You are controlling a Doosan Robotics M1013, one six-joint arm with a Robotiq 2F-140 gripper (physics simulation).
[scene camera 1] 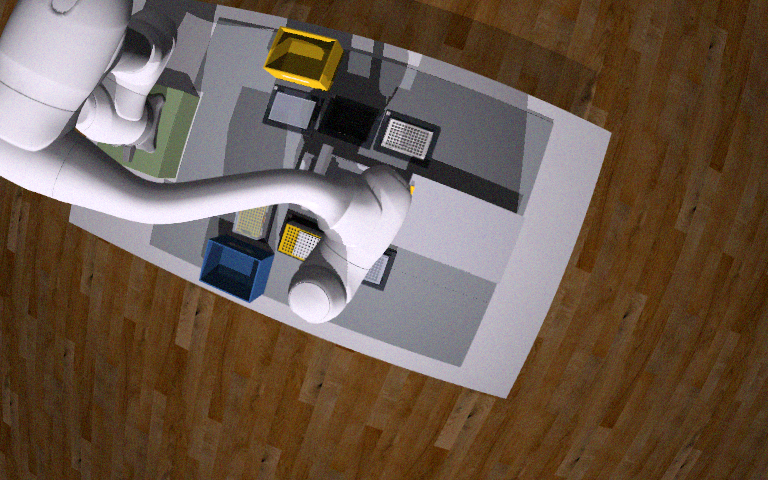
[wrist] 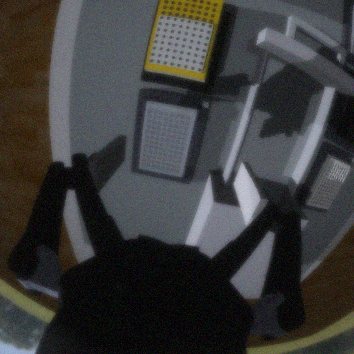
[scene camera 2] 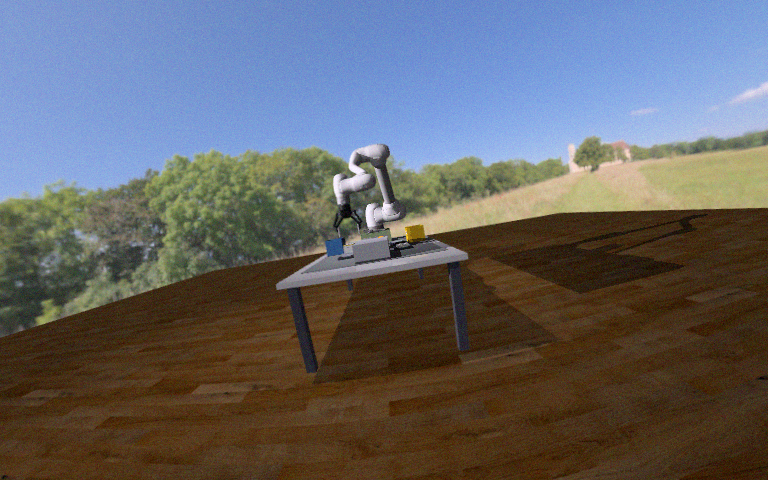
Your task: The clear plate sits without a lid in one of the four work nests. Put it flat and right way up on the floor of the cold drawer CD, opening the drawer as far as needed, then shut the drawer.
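Where they show: gripper, fingertip midpoint: (wrist: 181,159) (scene camera 2: 349,235); arm's base, link origin: (scene camera 1: 138,121) (scene camera 2: 376,231).
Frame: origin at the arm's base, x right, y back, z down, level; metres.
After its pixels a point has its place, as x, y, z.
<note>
The clear plate (scene camera 1: 378,268) {0.293, -0.840, 0.095} (wrist: 167,140) {0.284, -0.793, 0.088}, pale blue-grey with a fine well grid and no lid, sits flat in a dark work nest beside the drawer; my arm partly covers it in scene camera 1. The cold drawer (scene camera 1: 324,159) {0.021, -0.640, 0.017} (wrist: 305,59) {0.104, -0.629, 0.017} stands pulled out of its white housing (scene camera 1: 464,226) {0.115, -1.041, 0.008} (scene camera 2: 370,250) {0.153, -1.187, 0.050}. Its handle, front and side walls show in the wrist view, with shadow on its floor; no plate shows on the visible floor. My gripper (scene camera 2: 349,230) {0.253, -0.773, -0.032} (wrist: 181,159) {0.253, -0.773, -0.032} is open and empty, above the area of the clear plate and the drawer; my arm hides it in scene camera 1.
A yellow rack (scene camera 1: 293,238) {0.253, -0.592, 0.037} (wrist: 182,42) {0.265, -0.638, 0.034} stands beside the clear plate's nest. A pale yellow plate (scene camera 1: 250,220) {0.231, -0.454, 0.033} and a blue bin (scene camera 1: 257,283) {0.403, -0.512, 0.016} are farther along. Across the drawer are a white plate (scene camera 1: 407,138) {-0.086, -0.842, 0.084} (wrist: 327,175) {-0.066, -0.819, 0.086}, a black item (scene camera 1: 348,118) {-0.111, -0.664, 0.094}, a smooth grey plate (scene camera 1: 292,110) {-0.107, -0.493, 0.090} and a yellow bin (scene camera 1: 325,76) {-0.208, -0.589, 0.016}.
</note>
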